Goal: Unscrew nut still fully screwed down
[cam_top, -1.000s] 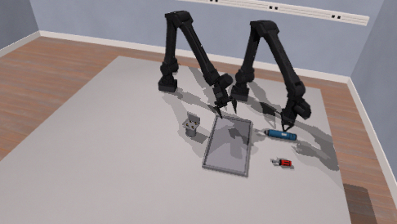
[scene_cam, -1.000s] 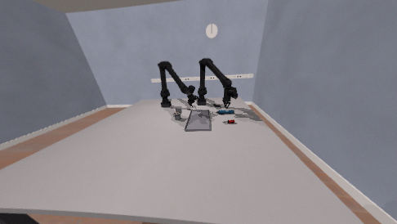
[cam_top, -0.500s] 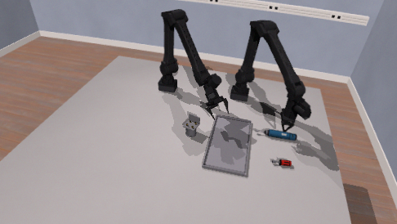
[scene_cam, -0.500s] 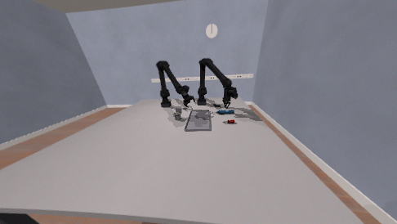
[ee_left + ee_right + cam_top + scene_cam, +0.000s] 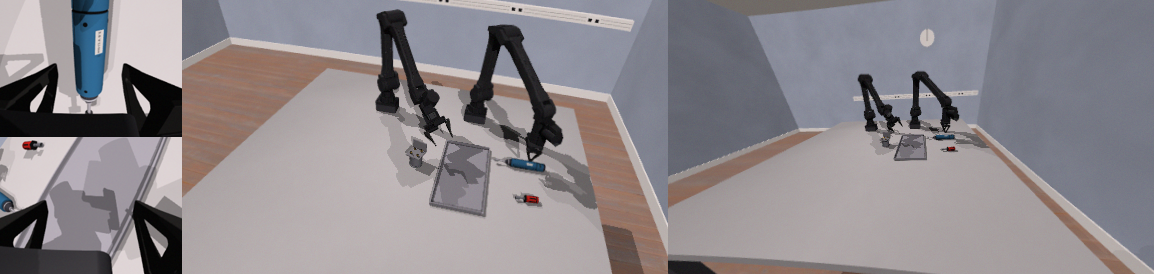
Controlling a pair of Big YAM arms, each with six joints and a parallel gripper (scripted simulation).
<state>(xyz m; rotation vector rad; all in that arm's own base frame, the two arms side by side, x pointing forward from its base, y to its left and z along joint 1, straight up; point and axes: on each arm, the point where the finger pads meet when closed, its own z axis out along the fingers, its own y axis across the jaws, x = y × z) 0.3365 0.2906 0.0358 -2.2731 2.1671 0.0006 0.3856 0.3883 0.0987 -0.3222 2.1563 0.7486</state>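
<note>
Now: the nut 14 cm to the right of my right hand, 7 cm below it and 3 cm ahead of it. From my right hand the other things lie so: flat grey tray: 14 cm below, 10 cm to the left, 5 cm ahead; then grey bracket: 12 cm to the right, 7 cm below, 2 cm ahead; then grey tip: 27 cm to the left, 12 cm below, 5 cm behind.
</note>
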